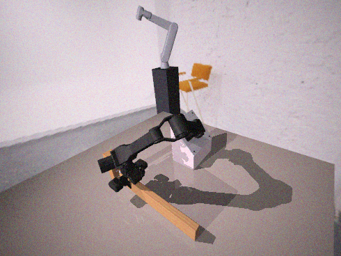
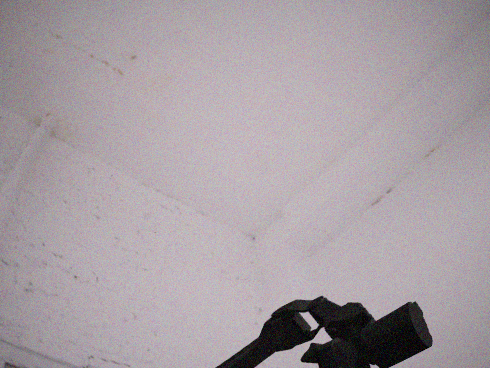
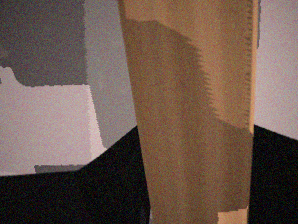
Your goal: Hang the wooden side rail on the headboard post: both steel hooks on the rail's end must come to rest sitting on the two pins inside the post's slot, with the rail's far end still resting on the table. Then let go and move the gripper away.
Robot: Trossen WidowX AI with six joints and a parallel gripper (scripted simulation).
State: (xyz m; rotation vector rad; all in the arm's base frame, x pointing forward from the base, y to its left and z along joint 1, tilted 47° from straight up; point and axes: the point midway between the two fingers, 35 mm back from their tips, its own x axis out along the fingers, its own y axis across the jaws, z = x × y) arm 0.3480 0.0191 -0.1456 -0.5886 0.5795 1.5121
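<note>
Now: the headboard post 140 mm to the right of my gripper tip and 40 mm above it.
</note>
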